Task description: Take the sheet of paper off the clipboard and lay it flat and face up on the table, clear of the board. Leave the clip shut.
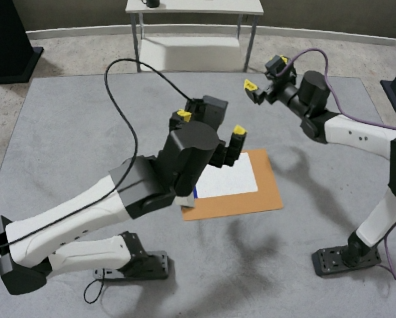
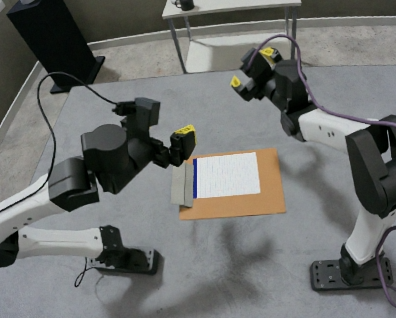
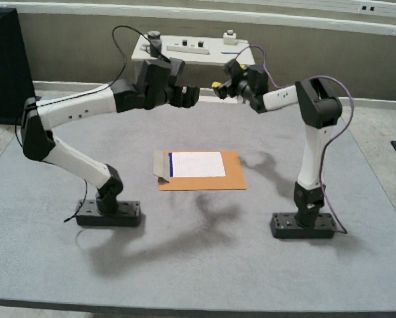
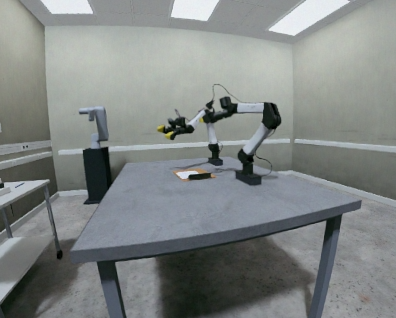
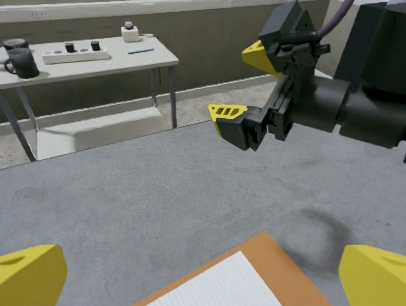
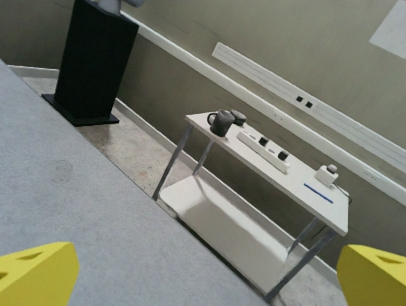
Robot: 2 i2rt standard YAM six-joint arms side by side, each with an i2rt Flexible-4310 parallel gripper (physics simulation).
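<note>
The white lined sheet of paper [image 1: 227, 177] [image 2: 227, 175] [image 3: 198, 164] [image 5: 215, 290] lies flat, lined face up, on the brown clipboard [image 1: 270, 185] [image 2: 272, 185] [image 3: 235, 170] [image 5: 285, 265]. A blue band runs along its left edge, beside the grey clip [image 2: 182, 185] [image 3: 161, 165] [image 4: 200, 176]. The clip lies down flat at the board's left edge. My left gripper [image 1: 212, 123] [image 3: 190, 96] [image 5: 203, 256] is open and empty, high above the table near the clip side. My right gripper [image 1: 267, 72] [image 2: 252, 67] [image 5: 226, 81] [image 6: 207, 256] is open and empty, high beyond the board's far right.
The clipboard lies on the large grey table [image 3: 200, 280] between the two arm bases [image 3: 108, 214] [image 3: 304, 226]. A white side table [image 3: 215, 56] [image 6: 320, 212] with a mug [image 6: 221, 123] and a power strip [image 6: 263, 151] stands beyond the far edge.
</note>
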